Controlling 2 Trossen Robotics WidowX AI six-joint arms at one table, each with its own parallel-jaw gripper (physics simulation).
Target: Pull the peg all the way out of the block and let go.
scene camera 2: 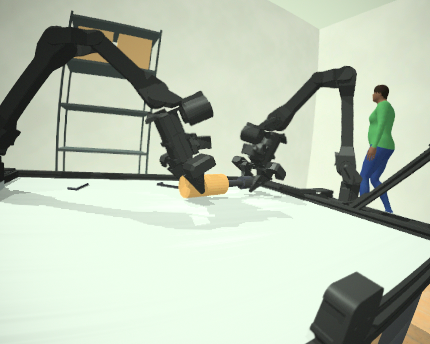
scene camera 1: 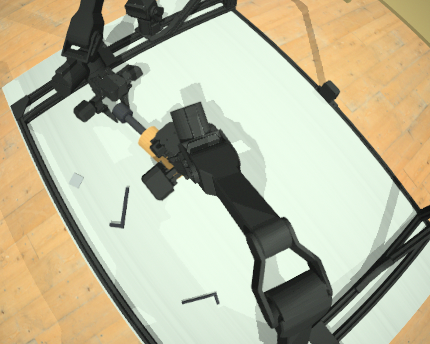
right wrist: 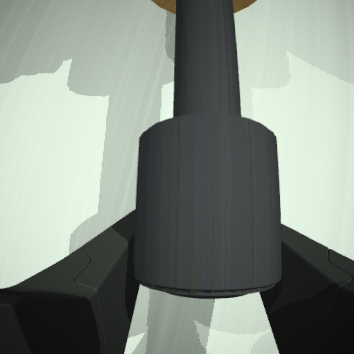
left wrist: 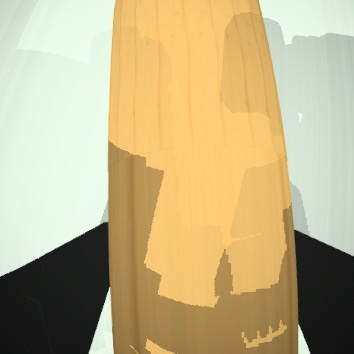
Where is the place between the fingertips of my right gripper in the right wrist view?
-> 196, 222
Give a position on a wooden cylinder block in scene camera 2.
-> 215, 184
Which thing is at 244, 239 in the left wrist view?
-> A wooden cylinder block.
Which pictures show my left gripper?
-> Scene camera 2, scene camera 1 and the left wrist view only.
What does my right gripper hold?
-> A dark peg.
